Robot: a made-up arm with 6 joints.
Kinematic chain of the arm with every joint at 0, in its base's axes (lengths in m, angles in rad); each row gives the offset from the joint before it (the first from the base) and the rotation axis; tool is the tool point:
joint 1: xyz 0 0 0.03 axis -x
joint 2: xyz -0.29 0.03 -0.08 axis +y
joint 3: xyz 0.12 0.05 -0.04 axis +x
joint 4: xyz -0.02 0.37 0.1 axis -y
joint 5: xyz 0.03 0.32 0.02 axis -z
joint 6: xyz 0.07 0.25 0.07 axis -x
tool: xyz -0.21 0 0.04
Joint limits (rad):
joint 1: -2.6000..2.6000
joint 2: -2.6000..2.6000
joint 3: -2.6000..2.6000
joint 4: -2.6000..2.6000
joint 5: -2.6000..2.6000
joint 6: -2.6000..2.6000
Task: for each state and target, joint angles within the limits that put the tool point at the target. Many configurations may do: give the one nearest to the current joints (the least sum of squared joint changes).
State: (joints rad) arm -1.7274 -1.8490 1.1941 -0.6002 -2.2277 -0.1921
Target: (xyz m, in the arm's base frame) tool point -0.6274 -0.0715 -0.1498
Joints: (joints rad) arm -1.7907 -1.4663 1.6208 -0.5352 -2.4718 0.0109
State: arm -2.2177 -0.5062 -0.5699 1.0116 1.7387 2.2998
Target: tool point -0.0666 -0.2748 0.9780
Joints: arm -2.0055 -0.4280 -0.6146 1.1498 1.6795 2.2924
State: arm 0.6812 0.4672 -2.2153 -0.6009 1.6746 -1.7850
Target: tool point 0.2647 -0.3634 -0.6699
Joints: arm 0.3602 -0.2400 -1.8684 -0.4468 1.7441 -1.7587
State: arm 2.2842 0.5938 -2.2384 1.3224 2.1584 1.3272
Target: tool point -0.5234 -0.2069 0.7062
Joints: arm 2.6000 0.3065 -2.6000 1.7005 2.5489 1.2982
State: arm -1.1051 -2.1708 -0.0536 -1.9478 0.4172 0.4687
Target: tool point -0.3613 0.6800 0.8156
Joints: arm -0.8208 -2.1735 0.1505 -2.0277 0.9886 0.3659
